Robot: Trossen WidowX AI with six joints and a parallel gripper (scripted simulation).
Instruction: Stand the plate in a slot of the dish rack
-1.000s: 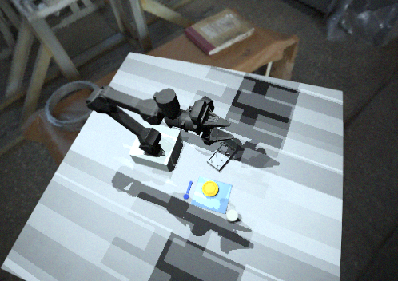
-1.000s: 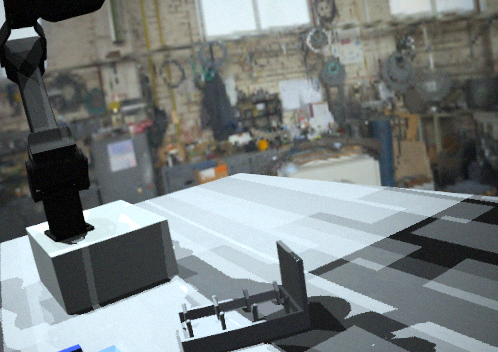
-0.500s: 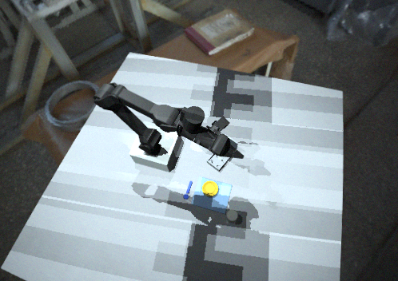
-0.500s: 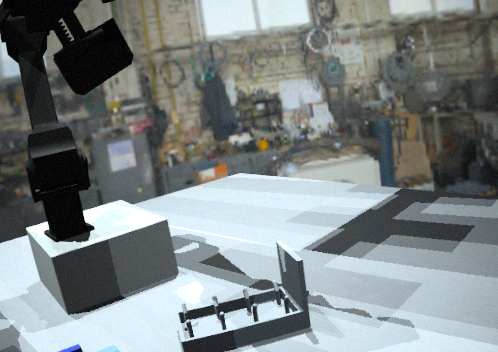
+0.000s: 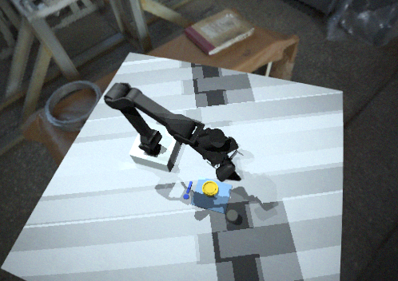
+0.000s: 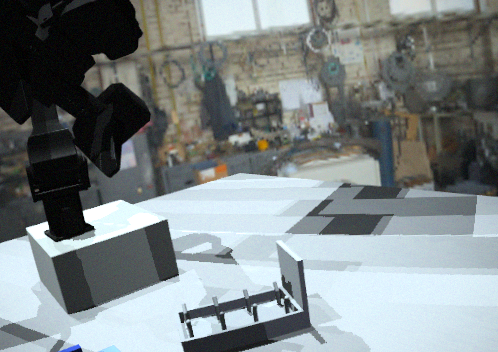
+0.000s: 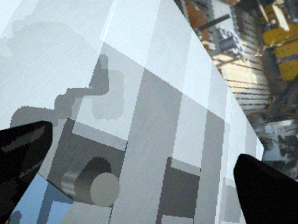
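Right now the yellow plate is 22 cm below my gripper tip and 10 cm behind it. From my gripper tip the other things lie so: dish rack 21 cm below, 16 cm to the left, 8 cm behind; blue spoon 23 cm below, 19 cm behind, 3 cm to the right; light blue mat 24 cm below, 9 cm behind, 2 cm to the right.
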